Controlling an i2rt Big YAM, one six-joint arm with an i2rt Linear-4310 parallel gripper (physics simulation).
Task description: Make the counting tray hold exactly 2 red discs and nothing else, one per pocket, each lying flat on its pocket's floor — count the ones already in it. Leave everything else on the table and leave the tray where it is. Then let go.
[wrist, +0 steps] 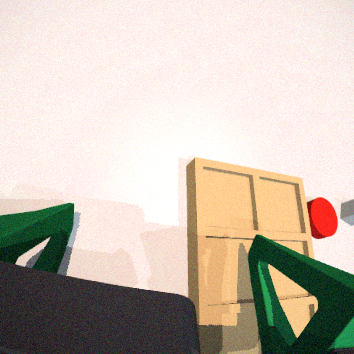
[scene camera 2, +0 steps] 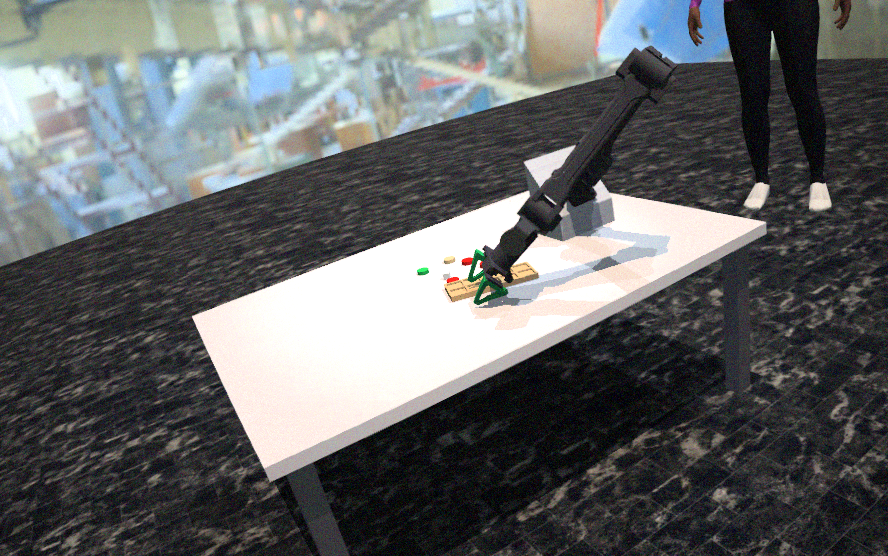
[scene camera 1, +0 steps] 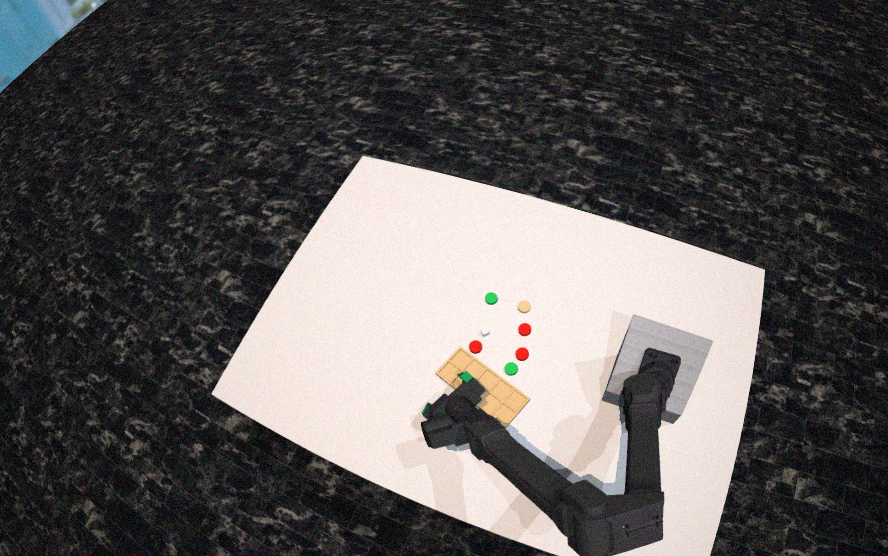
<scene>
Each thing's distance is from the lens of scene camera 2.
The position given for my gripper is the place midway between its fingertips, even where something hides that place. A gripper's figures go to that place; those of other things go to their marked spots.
my gripper (scene camera 2: pixel 472 292): 1.50 m
tan counting tray (scene camera 2: pixel 461 289): 1.55 m
</scene>
